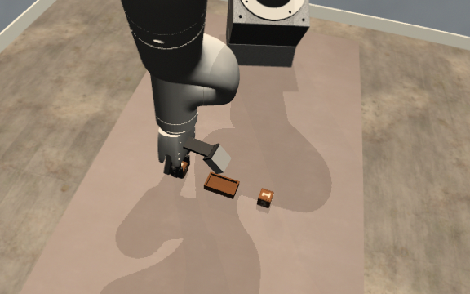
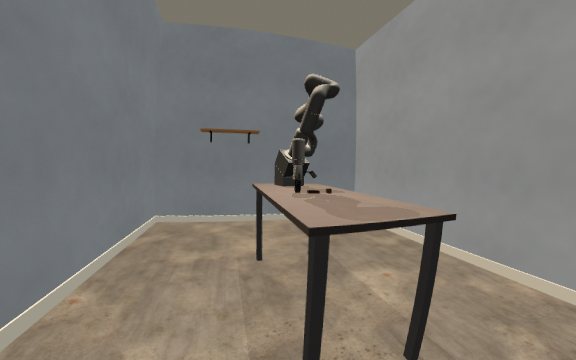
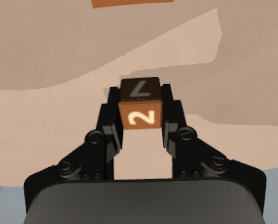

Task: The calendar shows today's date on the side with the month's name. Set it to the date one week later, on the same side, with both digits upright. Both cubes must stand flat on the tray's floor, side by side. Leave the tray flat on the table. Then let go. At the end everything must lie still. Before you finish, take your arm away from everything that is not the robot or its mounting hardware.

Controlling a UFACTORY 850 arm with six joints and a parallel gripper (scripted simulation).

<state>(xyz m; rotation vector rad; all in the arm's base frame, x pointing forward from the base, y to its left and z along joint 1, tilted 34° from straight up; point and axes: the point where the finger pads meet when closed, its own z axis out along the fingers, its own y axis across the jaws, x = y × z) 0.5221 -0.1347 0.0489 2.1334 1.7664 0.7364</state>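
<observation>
The wooden cube lies 20 mm below my hand. The rest, counted from my hand: wooden tray: 10 mm ahead, 110 mm to the left, 20 mm below.
</observation>
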